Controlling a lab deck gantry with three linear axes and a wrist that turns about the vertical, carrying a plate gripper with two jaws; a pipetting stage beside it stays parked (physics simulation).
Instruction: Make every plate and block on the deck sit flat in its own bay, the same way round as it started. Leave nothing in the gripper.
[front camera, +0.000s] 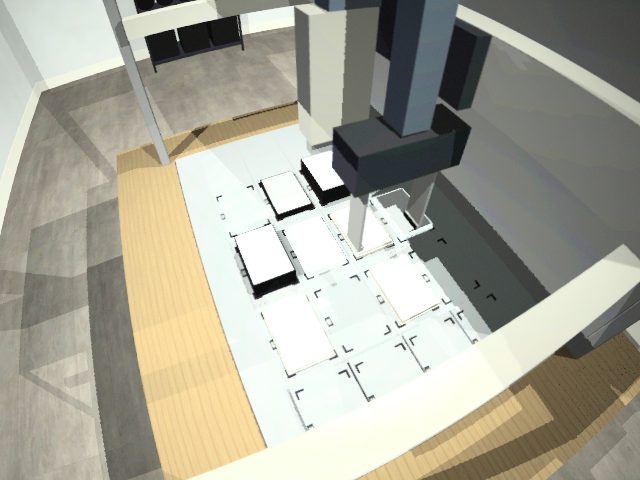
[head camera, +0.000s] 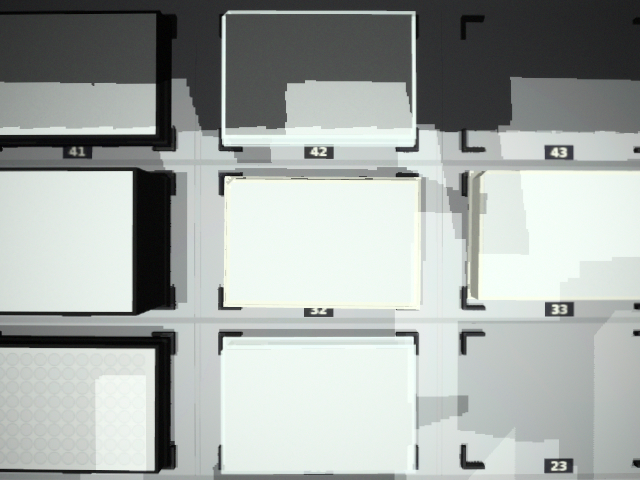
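Where they show: gripper, between the fingertips: (front camera: 384, 232); robot's base, origin of its link: (front camera: 217, 198).
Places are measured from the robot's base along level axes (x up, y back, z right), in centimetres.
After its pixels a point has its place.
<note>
My gripper (front camera: 387, 235) @(x 16.0, y -35.8, z -21.2 cm) is open and empty, above the cream plate (front camera: 377, 237) @(x 1.7, y -27.2, z -27.2 cm) (head camera: 320, 242) @(x 1.6, y -22.9, z -25.6 cm) of bay 32. That plate sits slightly right of its corner marks and looks very slightly turned; whether it tilts I cannot tell. A clear-rimmed plate (front camera: 395, 217) @(x 1.4, y -23.9, z -33.8 cm) (head camera: 258, 67) @(x 1.4, y -18.9, z -36.8 cm) sits square in bay 42. A cream plate (front camera: 405, 286) @(x 1.6, y -39.6, z -26.2 cm) (head camera: 568, 217) @(x 1.6, y -38.7, z -27.2 cm) is in bay 33. A white plate (front camera: 315, 245) @(x 1.4, y -23.6, z -14.9 cm) (head camera: 317, 408) @(x 1.4, y -22.7, z -15.1 cm) is below bay 32. At the left are a tall black-sided block (front camera: 321, 170) @(x 4.2, y -6.2, z -24.3 cm) (head camera: 67, 240) @(x 4.2, y -8.8, z -25.7 cm), a black-edged plate (head camera: 77, 51) @(x 1.4, y -7.3, z -37.8 cm) in bay 41 and a welled plate (front camera: 284, 191) @(x 1.4, y -6.4, z -14.8 cm) (head camera: 62, 408) @(x 1.4, y -6.5, z -15.0 cm).
A black-sided block (front camera: 263, 253) @(x 4.2, y -23.0, z -4.3 cm) and a cream plate (front camera: 299, 333) @(x 1.4, y -39.7, z -4.5 cm) stand along the deck's wooden-border side. The parked pipetting stage (front camera: 330, 77) hangs behind the gripper. A pale frame beam (front camera: 413, 382) @(x 40.0, y -60.7, z -4.1 cm) crosses the front. Bays 23 and 43 hold no plate.
</note>
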